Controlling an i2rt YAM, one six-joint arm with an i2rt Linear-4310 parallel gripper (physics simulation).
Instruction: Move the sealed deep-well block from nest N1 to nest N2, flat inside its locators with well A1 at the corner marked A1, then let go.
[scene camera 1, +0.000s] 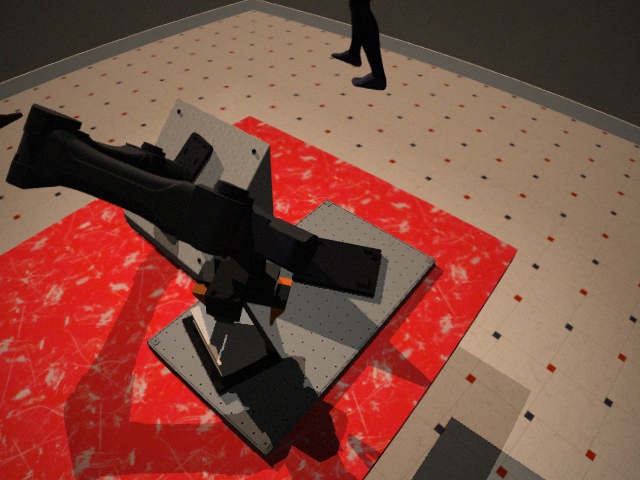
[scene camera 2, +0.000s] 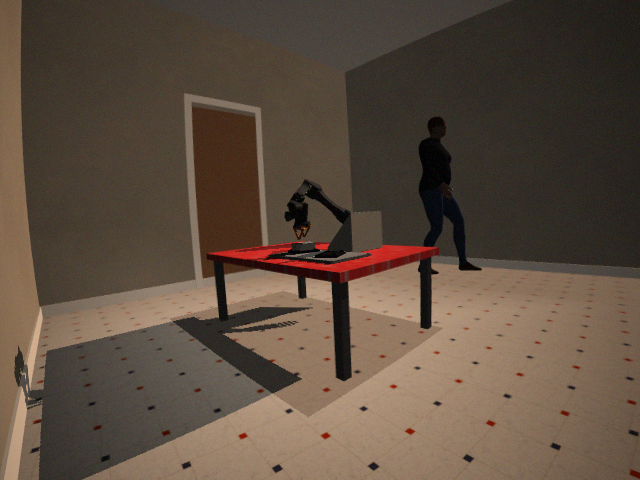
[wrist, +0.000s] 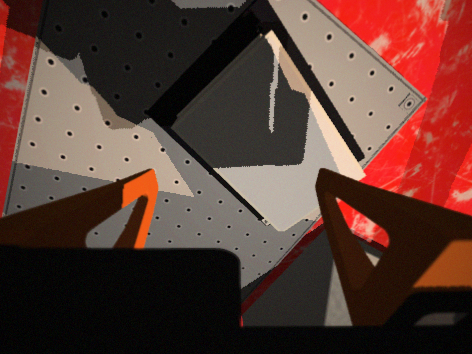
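Where they show: gripper, fingertip midpoint: (scene camera 1: 242, 317) (scene camera 2: 301, 238) (wrist: 236, 177); arm's base at its link origin: (scene camera 1: 180, 178) (scene camera 2: 356, 229).
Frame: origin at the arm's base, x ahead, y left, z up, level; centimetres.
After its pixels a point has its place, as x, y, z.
The sealed deep-well block (scene camera 1: 245, 343) @[38.2, -11.6, -5.9] (scene camera 2: 303, 246) @[35.6, -8.2, -7.6] (wrist: 240, 135) @[36.2, -11.4, -5.9], pale with shadow on its top, sits in a black nest (scene camera 1: 221, 385) @[39.6, -18.2, -10.1] (wrist: 200, 75) @[40.5, -12.5, -10.1] near one end of the perforated plate. The other nest (scene camera 1: 356, 268) @[37.0, 16.8, -10.1] (scene camera 2: 329, 254) @[37.6, 19.2, -10.1], a low dark base with corner locators, holds no block; the arm partly covers it in scene camera 1. Nest labels and well A1 cannot be read. My gripper (scene camera 2: 301, 237) @[35.6, -9.8, -2.9] (wrist: 236, 177) @[35.6, -9.8, -2.9] is open and empty, a little above the block. In the wrist view the block lies diagonally to the finger line. One fingertip is hidden in scene camera 1.
The perforated plate (scene camera 1: 330, 356) @[47.3, -0.6, -11.3] (wrist: 350, 75) @[30.6, -20.2, -11.3] carries both nests on the red table (scene camera 1: 413, 222) @[35.0, 39.3, -12.6] (scene camera 2: 392, 253) @[4.6, 32.8, -12.6]. A grey angled stand (scene camera 1: 227, 134) @[5.3, 9.8, 9.3] (scene camera 2: 367, 230) @[1.4, 10.9, -0.5] rises beside it, behind the arm. A person (scene camera 1: 369, 46) (scene camera 2: 436, 180) stands away from the table.
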